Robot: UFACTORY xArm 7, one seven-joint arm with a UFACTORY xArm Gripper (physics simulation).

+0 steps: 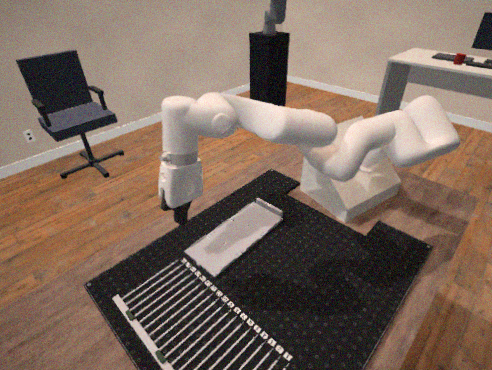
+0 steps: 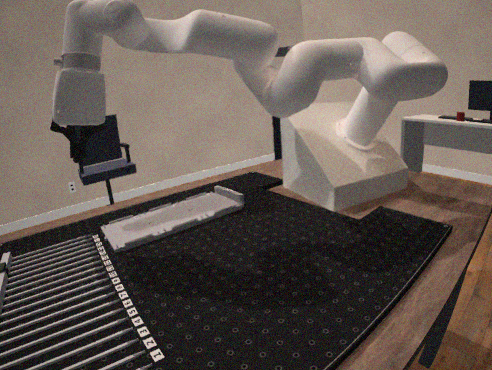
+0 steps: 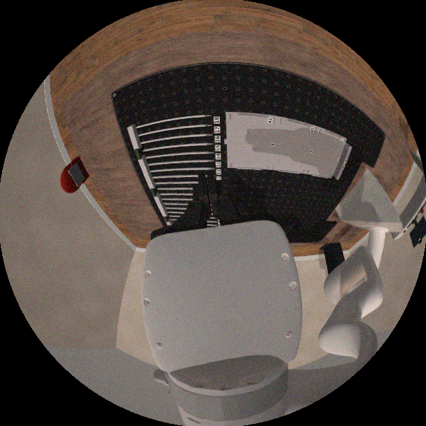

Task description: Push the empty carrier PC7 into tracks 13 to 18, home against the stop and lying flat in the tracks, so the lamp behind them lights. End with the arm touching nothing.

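Frame: origin at the arm's base, x back, y down, z right, level; millimetres.
Where they show: gripper, fingertip midpoint: point(image 1: 180, 222) point(image 2: 78, 162); arm's base, link origin: point(image 2: 355, 135).
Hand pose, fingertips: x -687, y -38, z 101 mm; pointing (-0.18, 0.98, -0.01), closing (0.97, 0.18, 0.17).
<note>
Things, the pixels of their centre, and the offset from my fingertips. "pt": a spot on its surface instead. Level surfaces: height alone.
- pale grey carrier PC7, body centre: point(image 2: 172, 213) point(image 1: 237, 232) dx +178, dy +158, dz +3 mm
- white stop bar, surface spot: point(image 1: 145, 334) pt dx -185, dy +157, dz -109 mm
- black board, surface height: dy +172 mm
The pale grey carrier PC7 point(image 1: 237, 232) point(image 2: 170, 218) point(image 3: 287, 150) lies flat on the black board. Its front end is beside the number labels, about level with labels 13 to 18. Its raised lip is at the far end, toward the arm's base. The track rails point(image 1: 153, 280) point(image 3: 175, 119) run from the labels to the white stop bar point(image 1: 145, 334) point(image 3: 146, 174), which has small green blocks. No lit lamp can be made out. My gripper point(image 1: 180, 221) point(image 2: 75, 159) point(image 3: 207, 180) is shut and empty. It points down and hangs above the board, apart from the carrier.
The black board point(image 1: 320, 285) point(image 2: 240, 285) point(image 3: 250, 75) carries the tracks and carrier. The arm's pale base point(image 1: 350, 192) point(image 2: 345, 175) stands behind it. A chair point(image 1: 75, 117) point(image 2: 107, 170), a black pedestal point(image 1: 269, 70) and a desk point(image 1: 415, 56) point(image 2: 412, 140) stand farther off.
</note>
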